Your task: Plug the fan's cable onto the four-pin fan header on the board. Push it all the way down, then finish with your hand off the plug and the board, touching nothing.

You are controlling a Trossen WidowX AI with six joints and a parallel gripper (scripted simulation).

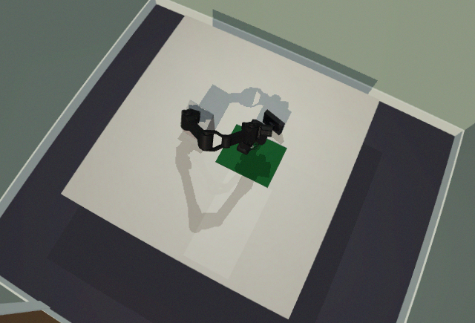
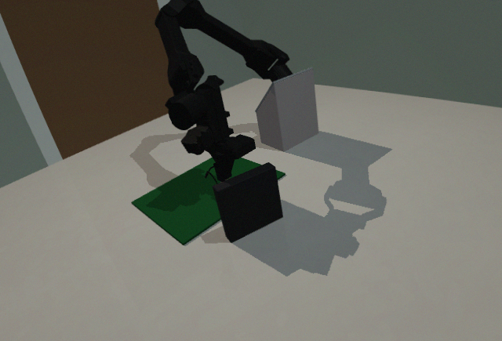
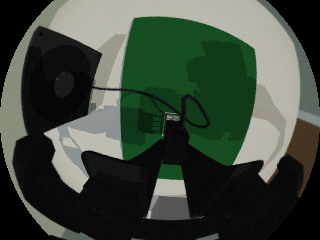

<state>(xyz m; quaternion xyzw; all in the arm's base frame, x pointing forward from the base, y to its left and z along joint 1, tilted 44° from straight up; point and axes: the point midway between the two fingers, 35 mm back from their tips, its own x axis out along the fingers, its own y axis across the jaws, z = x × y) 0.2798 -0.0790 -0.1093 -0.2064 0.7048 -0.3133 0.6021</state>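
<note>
Now: the dark plug 1 cm ahead of my gripper tip and 1 cm above it. Also, from my gripper tip: green board: 6 cm below, 5 cm to the right, 3 cm ahead; then pale fan header: 4 cm below, 1 cm ahead; then black square fan: 14 cm to the left, 7 cm ahead, 2 cm above.
</note>
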